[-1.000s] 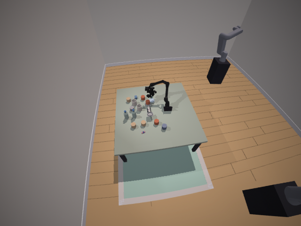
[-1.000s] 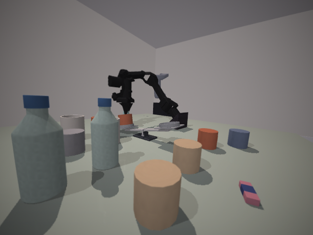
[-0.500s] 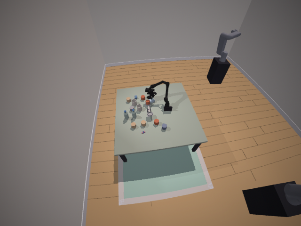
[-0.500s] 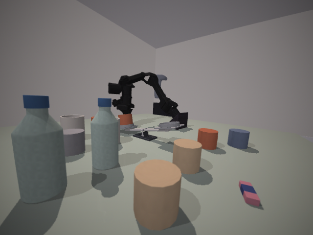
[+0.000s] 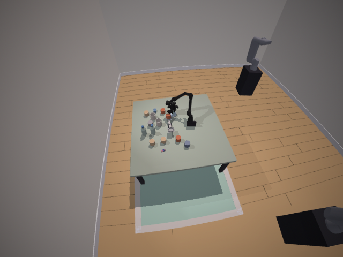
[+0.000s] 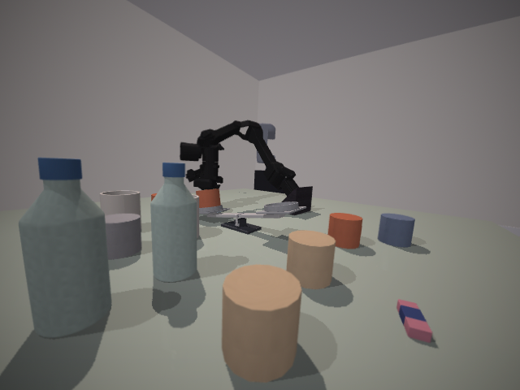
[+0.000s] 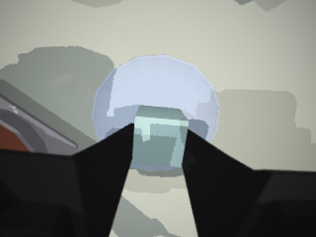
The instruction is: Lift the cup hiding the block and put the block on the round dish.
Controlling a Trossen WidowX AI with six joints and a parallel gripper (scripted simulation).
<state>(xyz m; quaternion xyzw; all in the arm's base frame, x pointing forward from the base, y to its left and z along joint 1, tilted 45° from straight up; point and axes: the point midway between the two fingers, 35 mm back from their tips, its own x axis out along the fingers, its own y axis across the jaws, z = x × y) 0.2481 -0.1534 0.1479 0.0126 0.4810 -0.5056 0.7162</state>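
Right now my gripper tip is 1 cm below the pale teal block. From my gripper tip the other things lie so: balance (24 cm to the left, 6 cm ahead); balance beam (23 cm to the left, 5 cm ahead, 2 cm above); pale blue round dish (2 cm below).
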